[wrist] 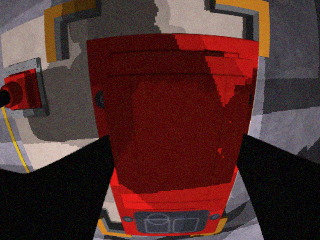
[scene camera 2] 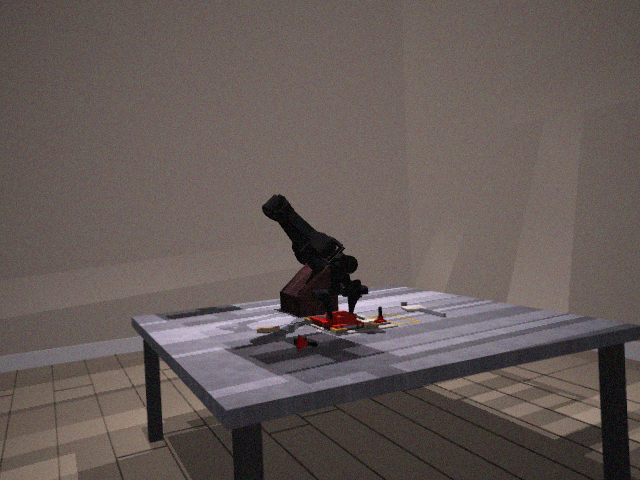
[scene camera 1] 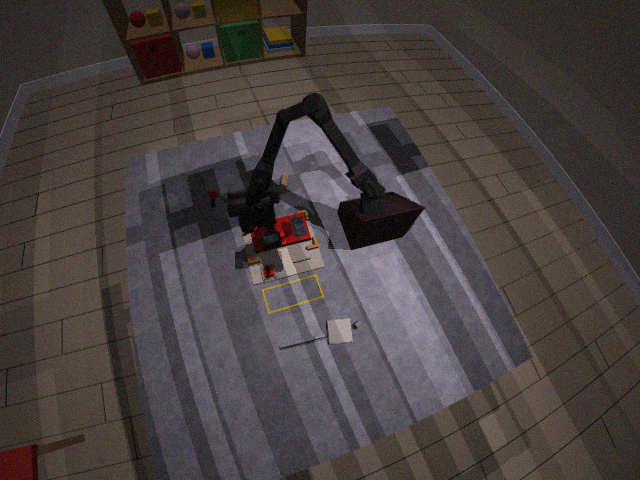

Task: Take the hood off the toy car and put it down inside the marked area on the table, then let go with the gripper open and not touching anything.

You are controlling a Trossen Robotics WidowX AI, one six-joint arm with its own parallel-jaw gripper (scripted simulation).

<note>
The pictures show: the gripper, a red hood and a red toy car.
The gripper shows as well in the wrist view and in scene camera 1.
</note>
